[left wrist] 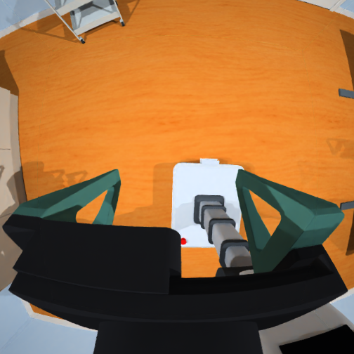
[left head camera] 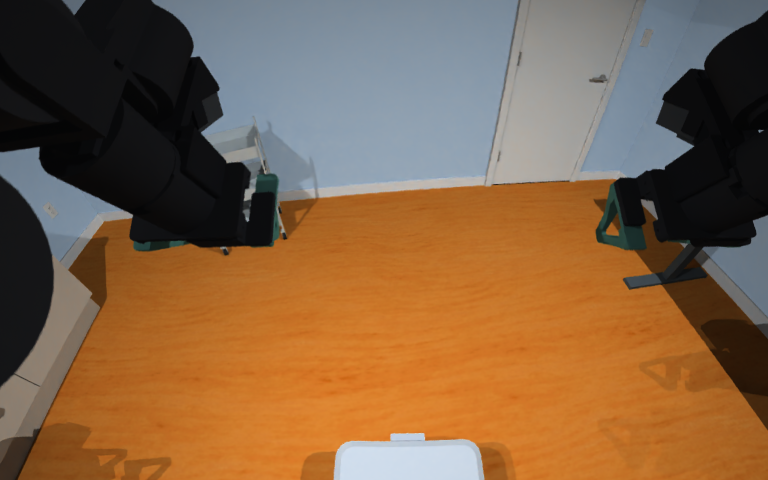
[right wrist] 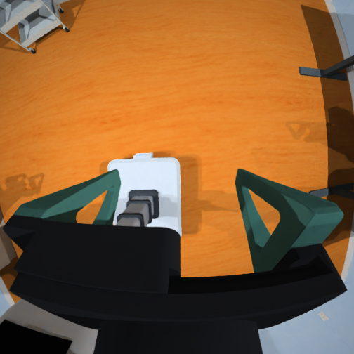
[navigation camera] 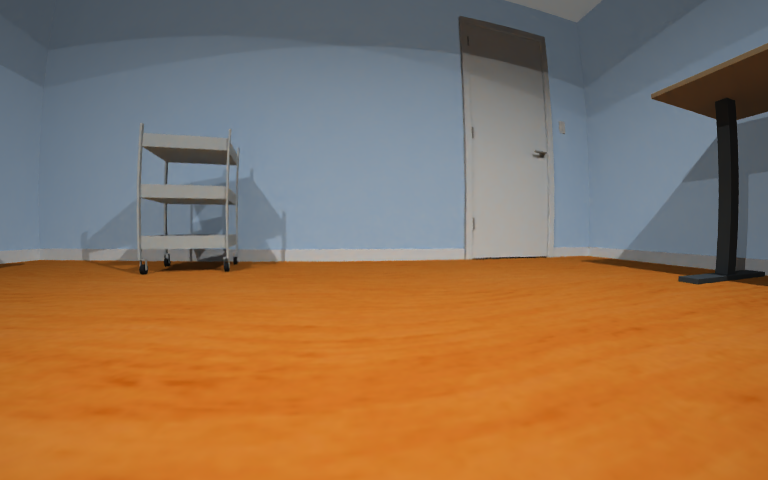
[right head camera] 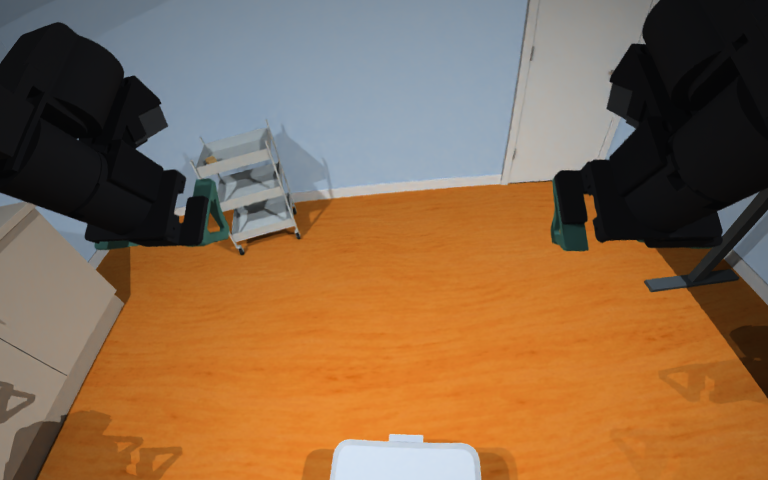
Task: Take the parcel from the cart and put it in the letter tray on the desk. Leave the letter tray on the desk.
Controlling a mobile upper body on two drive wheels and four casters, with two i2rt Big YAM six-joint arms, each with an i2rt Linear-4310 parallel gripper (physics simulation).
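Places are measured from the left arm's base along level axes (x left, y back, z up), in millimetres.
Pixels of known places: left gripper, between the fingertips: [left head camera: 236,234] [right head camera: 193,234]; right gripper, between the fingertips: [left head camera: 633,236] [right head camera: 595,235].
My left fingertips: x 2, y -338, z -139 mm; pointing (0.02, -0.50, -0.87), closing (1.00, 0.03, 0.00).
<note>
Behind a point stands the place of what it marks.
The white three-tier cart [left head camera: 240,153] @(y -1591, x 655, z -702 mm) [right head camera: 243,160] @(y -1571, x 709, z -714 mm) [left wrist: 102,22] [navigation camera: 186,140] @(y -1550, x 763, z -707 mm) stands by the far wall, left of the middle. The small tan parcel [right head camera: 210,160] @(y -1582, x 933, z -698 mm) lies in its top tier, at the left end; my left arm hides that spot in the left head camera. My left gripper [left head camera: 215,245] @(y -338, x 2, z -139 mm) [right head camera: 164,241] [left wrist: 177,175] is open and empty, far in front of the cart. My right gripper [left head camera: 656,243] [right head camera: 614,243] @(y -330, x -456, z -143 mm) [right wrist: 177,175] is open and empty at the right. Part of the desk [navigation camera: 730,84] @(y -1086, x -1865, z -485 mm) shows at the right. The letter tray does not show.
A beige cabinet [left head camera: 50,316] @(y -742, x 1662, z -1098 mm) [right head camera: 50,283] @(y -768, x 1665, z -873 mm) stands at the left. The closed door [left head camera: 555,101] @(y -2282, x -1395, z -676 mm) [navigation camera: 506,152] @(y -2278, x -1353, z -513 mm) is in the far wall. A desk foot [left head camera: 665,278] [right head camera: 690,280] rests on the floor at the right. My white base [left head camera: 407,461] @(y -249, x -220, z -1150 mm) [right head camera: 404,461] @(y -253, x -223, z -1150 mm) is at the bottom.
</note>
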